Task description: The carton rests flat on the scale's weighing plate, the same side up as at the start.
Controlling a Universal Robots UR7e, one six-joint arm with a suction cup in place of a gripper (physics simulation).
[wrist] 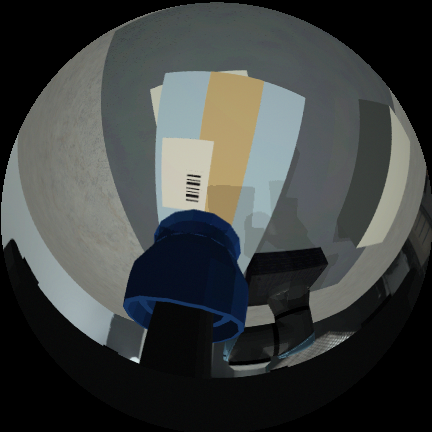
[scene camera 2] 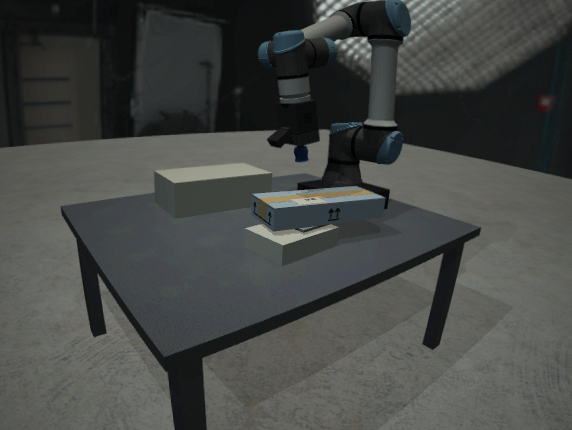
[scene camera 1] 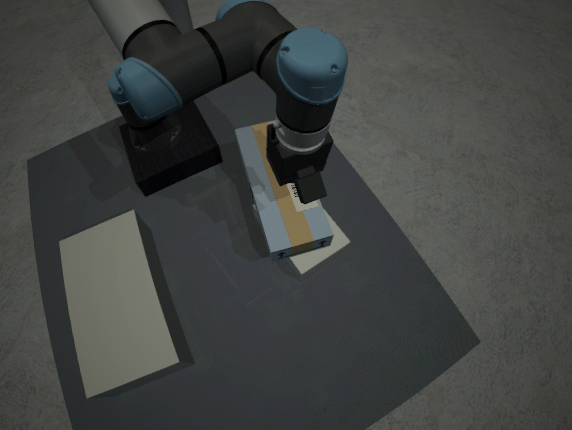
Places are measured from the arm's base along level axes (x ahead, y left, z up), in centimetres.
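Where they show: hand at its tool point: [wrist: 195,251] [scene camera 2: 301,160]; arm's base at its link origin: [wrist: 287,290] [scene camera 2: 341,184] [scene camera 1: 157,135].
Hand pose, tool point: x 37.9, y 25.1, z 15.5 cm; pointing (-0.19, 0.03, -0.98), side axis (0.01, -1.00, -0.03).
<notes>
Things, the pixels of their centre, and the offset from my tool point. "pt": a spot on its surface instead. Level surfaces: height alone.
- carton at the middle of its body: [wrist: 212,213] [scene camera 1: 279,183] [scene camera 2: 320,205] dx -7.3, dy +0.1, dz -13.0 cm
- small cream scale at the middle of its body: [wrist: 208,136] [scene camera 1: 300,226] [scene camera 2: 292,234] dx +2.4, dy +1.4, dz -19.3 cm
- weighing plate at a spot on its surface: [scene camera 2: 314,229] pt dx -1.6, dy +5.4, dz -17.2 cm
- large cream box at the middle of its body: [scene camera 1: 121,302] [wrist: 383,177] [scene camera 2: 213,187] dx +5.3, dy -43.4, dz -17.0 cm
- table at its surface level: dz -22.7 cm
The carton [scene camera 1: 272,220] [scene camera 2: 320,215] [wrist: 232,120], light blue with an orange tape stripe, lies on the small cream scale [scene camera 1: 320,262] [scene camera 2: 310,246] [wrist: 155,102]. Its taped, labelled face is up and its side arrows point up. It looks about level in scene camera 2; a slight tilt cannot be ruled out. Its long end overhangs toward the robot base. The weighing plate [scene camera 2: 314,229] is mostly hidden under it; a thin edge shows. My suction cup [scene camera 2: 301,160] [wrist: 196,225] is open, holding nothing, clear above the carton. In scene camera 1 the cup is hidden behind its housing.
A large cream box [scene camera 1: 120,305] [scene camera 2: 215,197] [wrist: 395,185] stands on the table [scene camera 1: 380,350] [scene camera 2: 165,290], apart from the scale. The robot's black base block [scene camera 1: 175,165] [wrist: 285,272] is near the carton's overhanging end.
</notes>
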